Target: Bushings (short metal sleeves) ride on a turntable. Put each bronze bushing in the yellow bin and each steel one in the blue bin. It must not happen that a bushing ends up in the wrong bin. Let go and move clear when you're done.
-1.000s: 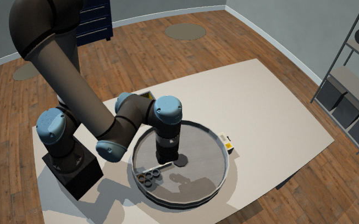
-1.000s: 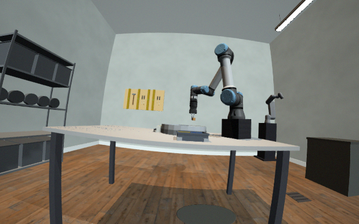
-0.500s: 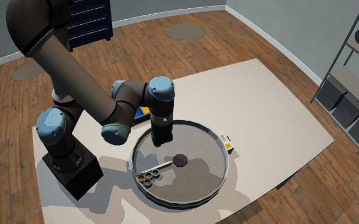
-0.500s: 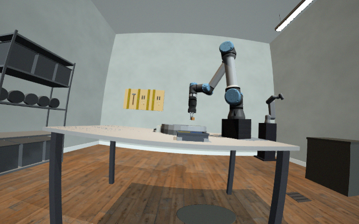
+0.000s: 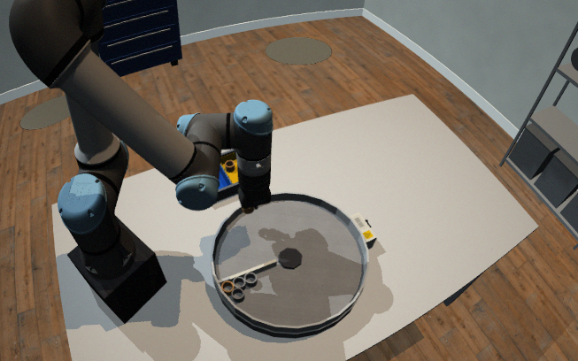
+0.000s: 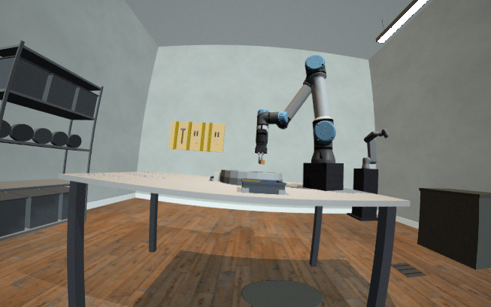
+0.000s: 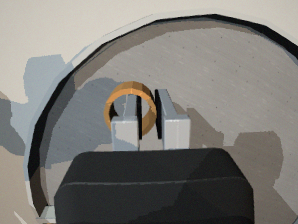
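Now: the bin 23 cm to the left of my hand and 13 cm below it. From my hand the other things lie so: round grey turntable (14 cm to the right, 10 cm below, 5 cm ahead).
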